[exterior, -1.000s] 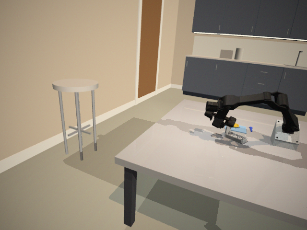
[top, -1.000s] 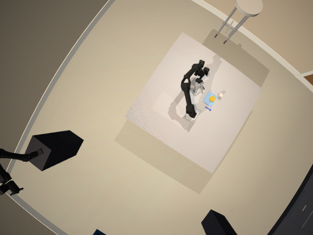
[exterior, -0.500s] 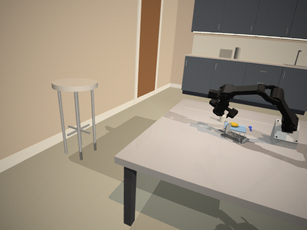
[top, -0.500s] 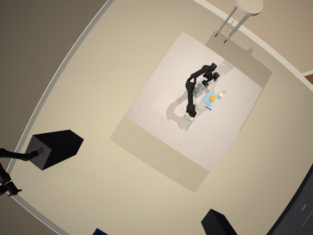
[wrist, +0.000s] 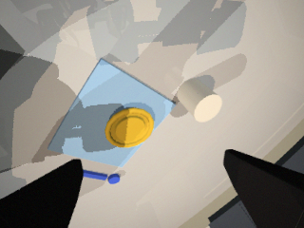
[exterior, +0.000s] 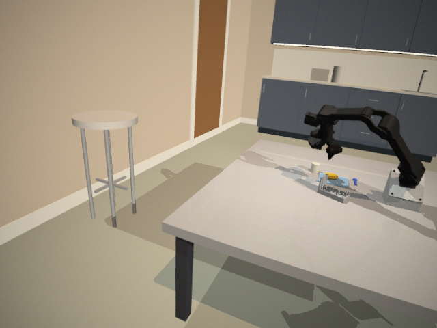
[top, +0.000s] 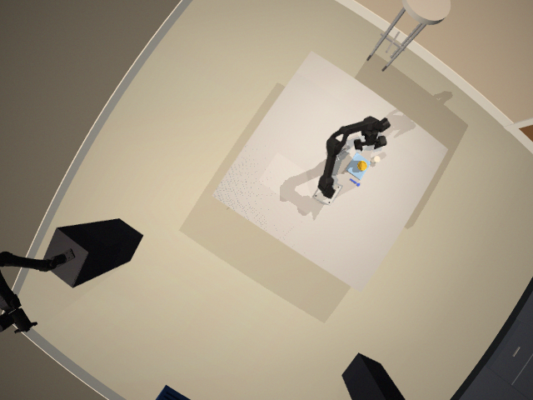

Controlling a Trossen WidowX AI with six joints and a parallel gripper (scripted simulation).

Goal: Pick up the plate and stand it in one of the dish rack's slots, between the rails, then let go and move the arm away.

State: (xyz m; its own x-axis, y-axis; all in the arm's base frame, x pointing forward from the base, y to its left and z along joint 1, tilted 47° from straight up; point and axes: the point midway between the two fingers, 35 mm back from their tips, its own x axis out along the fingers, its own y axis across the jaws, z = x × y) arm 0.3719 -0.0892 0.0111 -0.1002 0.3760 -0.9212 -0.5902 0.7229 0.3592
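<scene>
Now: gripper tip 130 mm above the yellow plate, 60 mm to the left of it and 60 mm past it. The rest, counted from my gripper tip: cream cup: 120 mm to the right, 120 mm below, 30 mm ahead; then blue spoon: 190 mm behind, 140 mm below, 90 mm to the right; then grey dish rack: 150 mm to the left, 120 mm below, 70 mm behind.
</scene>
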